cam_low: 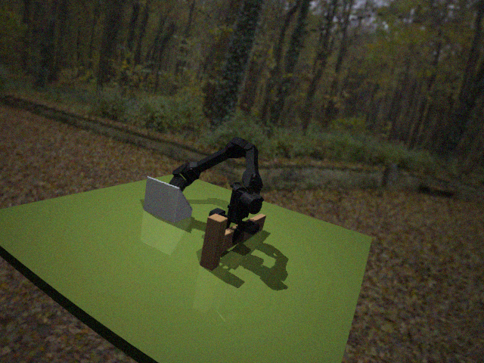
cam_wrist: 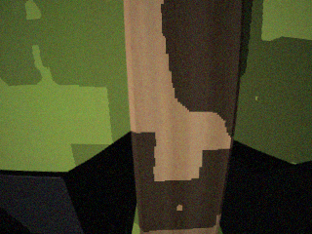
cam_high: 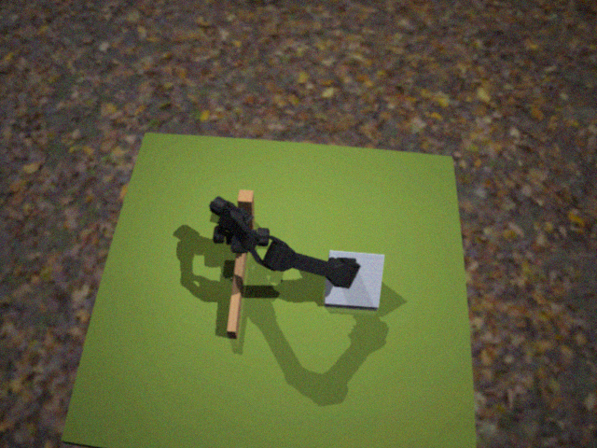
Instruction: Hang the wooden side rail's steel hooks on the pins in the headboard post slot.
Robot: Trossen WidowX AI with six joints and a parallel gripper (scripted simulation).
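Now: gripper tip 130 mm to the left of the wooden headboard post and 40 mm below it.
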